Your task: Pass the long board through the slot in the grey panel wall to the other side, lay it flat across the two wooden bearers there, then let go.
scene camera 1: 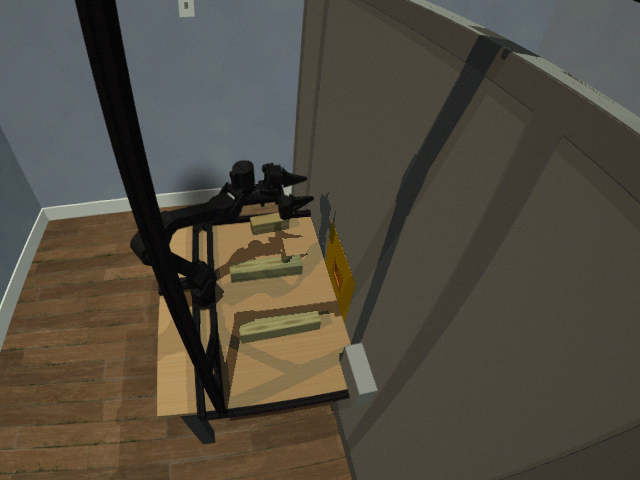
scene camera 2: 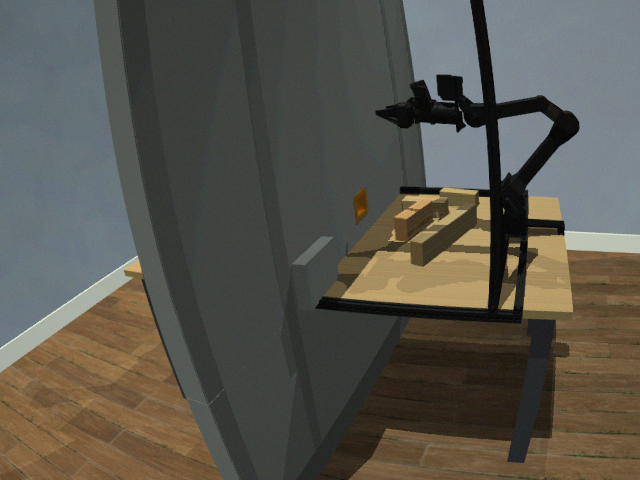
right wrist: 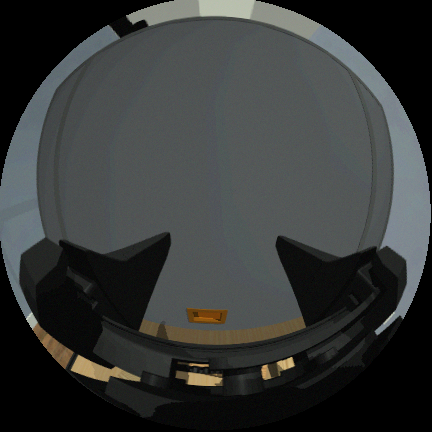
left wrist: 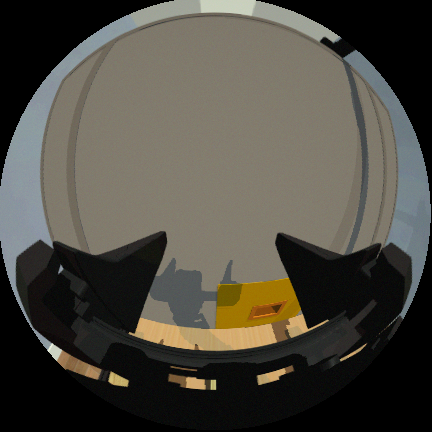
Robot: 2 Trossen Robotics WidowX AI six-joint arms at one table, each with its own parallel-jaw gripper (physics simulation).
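Pixels of known places: left gripper, fingertip midpoint: [scene camera 1: 310, 187] [left wrist: 222, 238]; right gripper, fingertip midpoint: [scene camera 2: 380, 110] [right wrist: 225, 240]; left arm's base at its link origin: [scene camera 1: 203, 299]; right arm's base at its link origin: [scene camera 2: 515, 232].
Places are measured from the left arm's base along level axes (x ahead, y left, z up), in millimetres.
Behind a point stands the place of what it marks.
Observation:
In scene camera 1, my left gripper [scene camera 1: 309, 188] {x 351, y 115, z 322 mm} [left wrist: 222, 238] {x 351, y 115, z 322 mm} is open and empty, above the table's back part and facing the grey panel wall [scene camera 1: 465, 310] {x 432, y -482, z 560 mm} [scene camera 2: 206, 206] {x 482, y -636, z 281 mm}. Two greenish bearers [scene camera 1: 266, 269] {x 217, y 75, z 27 mm} [scene camera 1: 280, 327] {x 226, y -151, z 28 mm} lie apart below it. In scene camera 2, my right gripper [scene camera 2: 379, 113] {x 565, y 0, z 324 mm} [right wrist: 225, 240] {x 565, y 0, z 324 mm} is open and empty, high beside the wall. Below it lie a long pale wooden piece [scene camera 2: 444, 235] {x 728, y -88, z 19 mm} and a shorter reddish piece [scene camera 2: 413, 221] {x 627, y -13, z 24 mm}; I cannot tell surely which is the long board. The orange-rimmed slot [scene camera 1: 337, 273] {x 441, y 9, z 45 mm} [scene camera 2: 356, 207] {x 486, y -56, z 74 mm} [left wrist: 252, 314] {x 430, y 22, z 62 mm} [right wrist: 206, 310] {x 485, y -16, z 100 mm} is low in the wall.
A yellow plate [scene camera 1: 347, 291] {x 430, y -112, z 112 mm} [left wrist: 230, 315] {x 431, y 78, z 65 mm} surrounds the slot on the left arm's side. A short wood block [scene camera 1: 268, 223] {x 253, y 293, z 28 mm} lies at the back there; another block [scene camera 2: 459, 197] {x 717, y 247, z 11 mm} lies behind the long pale piece. Grey blocks [scene camera 1: 360, 369] {x 405, y -347, z 81 mm} [scene camera 2: 314, 268] {x 512, y -378, z 56 mm} stand against the wall; black frame posts [scene camera 1: 139, 196] {x 30, y -380, z 724 mm} [scene camera 2: 493, 155] {x 887, y -374, z 293 mm} rise.

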